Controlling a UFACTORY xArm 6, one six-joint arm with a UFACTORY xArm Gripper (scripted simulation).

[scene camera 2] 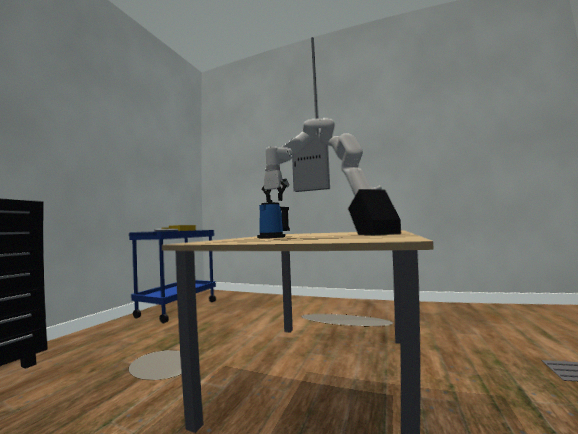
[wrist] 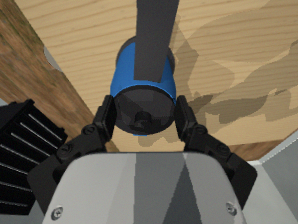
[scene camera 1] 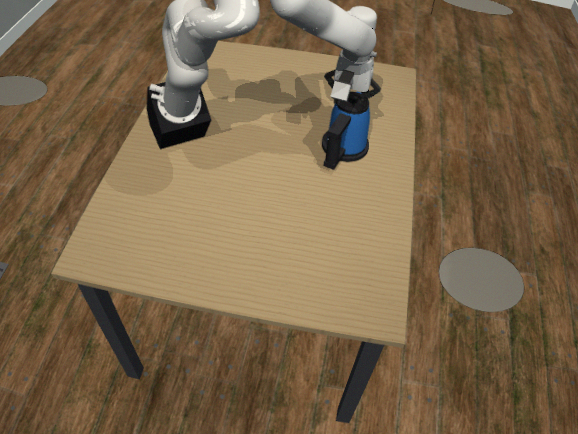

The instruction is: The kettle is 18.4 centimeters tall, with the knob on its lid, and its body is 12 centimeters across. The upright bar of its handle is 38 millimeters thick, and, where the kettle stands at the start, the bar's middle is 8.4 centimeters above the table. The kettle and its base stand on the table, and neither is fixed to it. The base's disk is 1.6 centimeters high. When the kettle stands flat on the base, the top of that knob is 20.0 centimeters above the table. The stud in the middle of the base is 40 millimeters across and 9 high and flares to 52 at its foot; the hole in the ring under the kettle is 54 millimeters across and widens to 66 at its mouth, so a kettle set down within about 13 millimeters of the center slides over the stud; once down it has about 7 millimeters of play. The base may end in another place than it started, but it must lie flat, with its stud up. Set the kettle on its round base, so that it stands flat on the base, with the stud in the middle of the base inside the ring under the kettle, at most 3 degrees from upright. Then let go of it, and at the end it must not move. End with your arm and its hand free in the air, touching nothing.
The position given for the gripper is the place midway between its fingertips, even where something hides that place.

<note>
In view: the gripper (scene camera 1: 349,104) and a blue kettle (scene camera 1: 351,127).
The blue kettle shows as well in scene camera 2 (scene camera 2: 272,222). The gripper also shows in the wrist view (wrist: 145,104).
</note>
